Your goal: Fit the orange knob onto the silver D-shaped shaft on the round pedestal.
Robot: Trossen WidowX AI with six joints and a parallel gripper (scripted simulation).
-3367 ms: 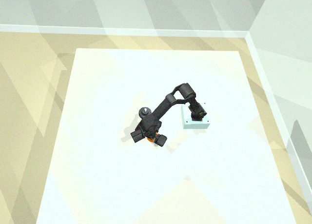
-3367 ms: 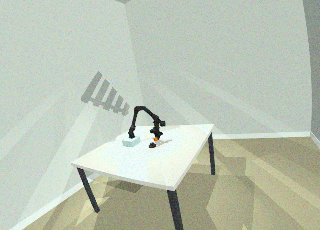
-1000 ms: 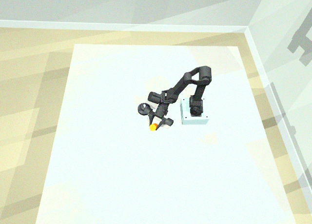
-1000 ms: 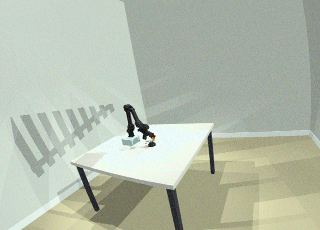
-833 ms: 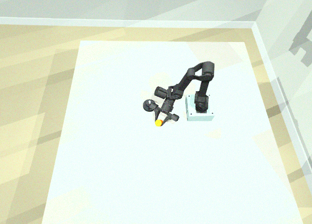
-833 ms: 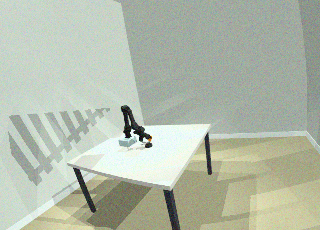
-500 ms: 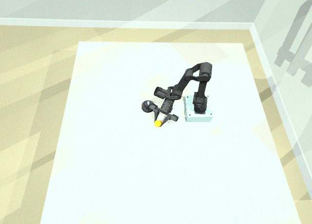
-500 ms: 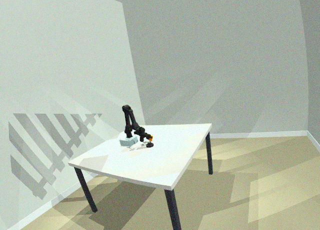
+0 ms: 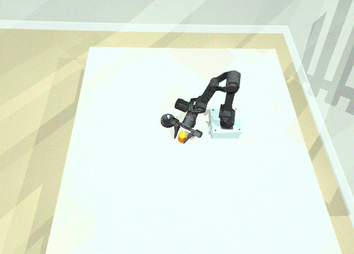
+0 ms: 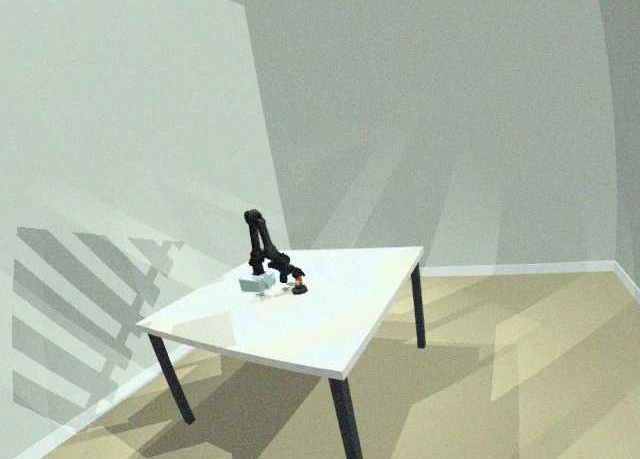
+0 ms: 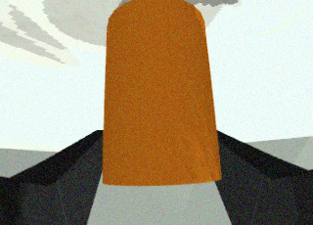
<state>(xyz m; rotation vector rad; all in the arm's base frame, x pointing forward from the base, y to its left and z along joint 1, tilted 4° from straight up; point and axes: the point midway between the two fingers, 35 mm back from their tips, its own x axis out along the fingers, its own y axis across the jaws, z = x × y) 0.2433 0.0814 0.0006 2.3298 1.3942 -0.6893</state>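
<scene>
Right now my gripper tip is 3 cm to the left of the orange knob and 2 cm past it. Round my gripper tip: round pedestal (14 cm to the right, 7 cm ahead, 1 cm below).
</scene>
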